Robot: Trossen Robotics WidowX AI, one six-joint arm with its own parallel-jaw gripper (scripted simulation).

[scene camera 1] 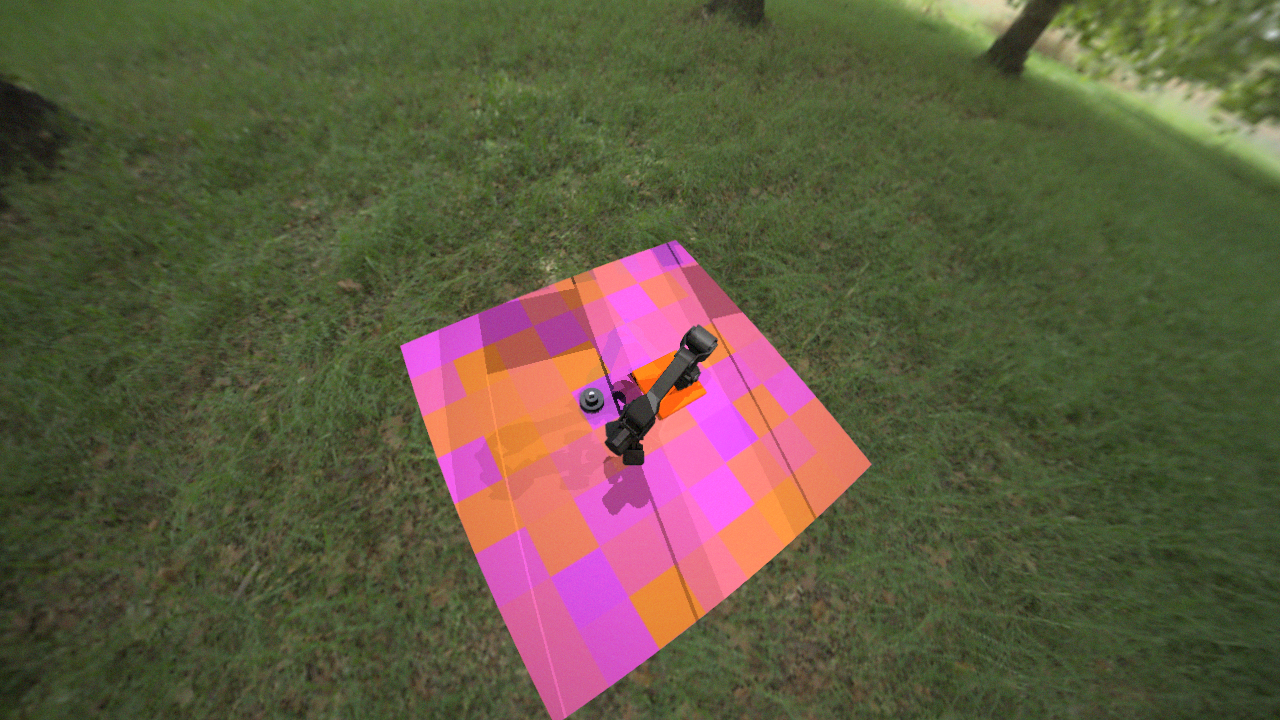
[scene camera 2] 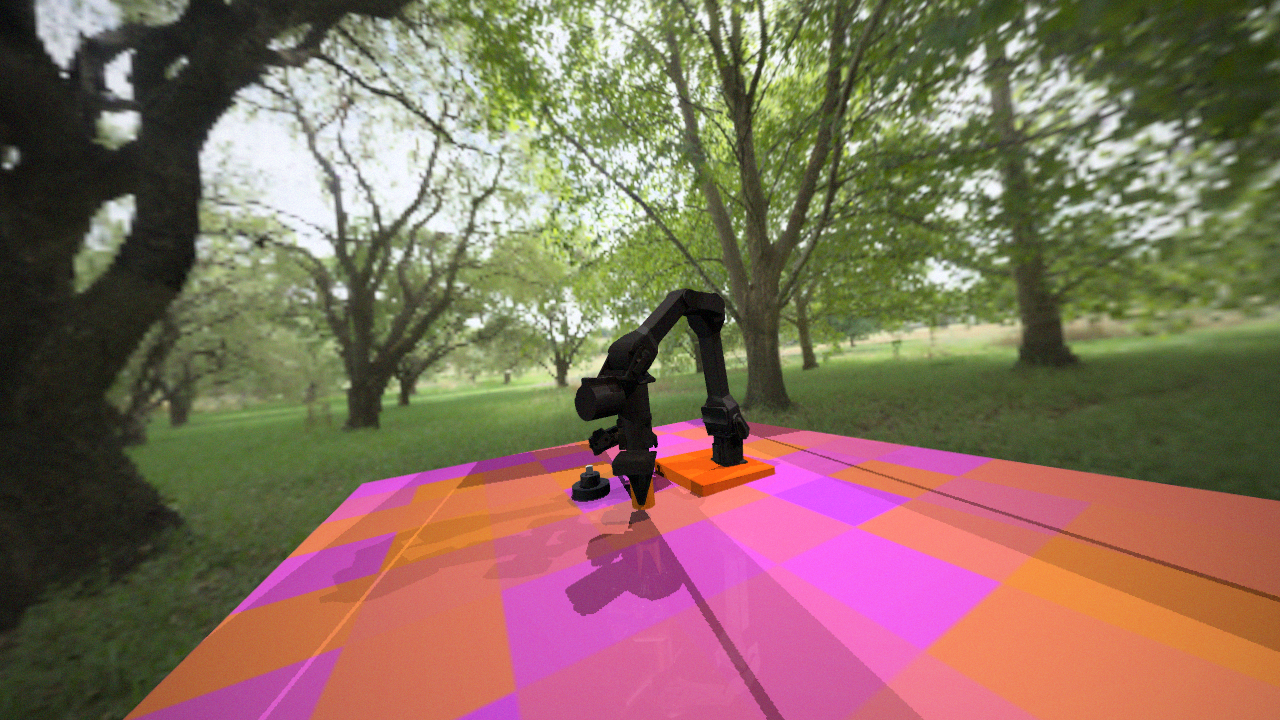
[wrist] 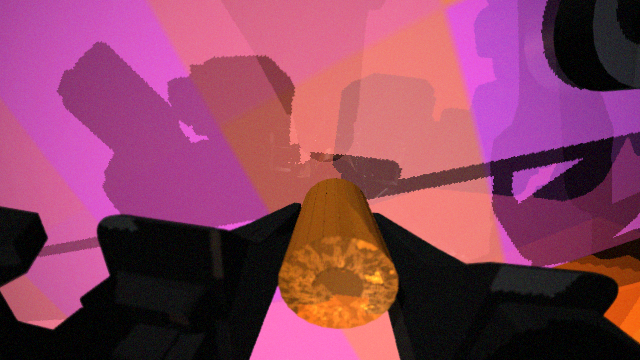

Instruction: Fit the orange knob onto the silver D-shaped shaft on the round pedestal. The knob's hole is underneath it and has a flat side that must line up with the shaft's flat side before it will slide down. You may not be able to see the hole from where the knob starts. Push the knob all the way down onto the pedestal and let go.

my gripper: holds an orange knob [wrist: 337, 273]
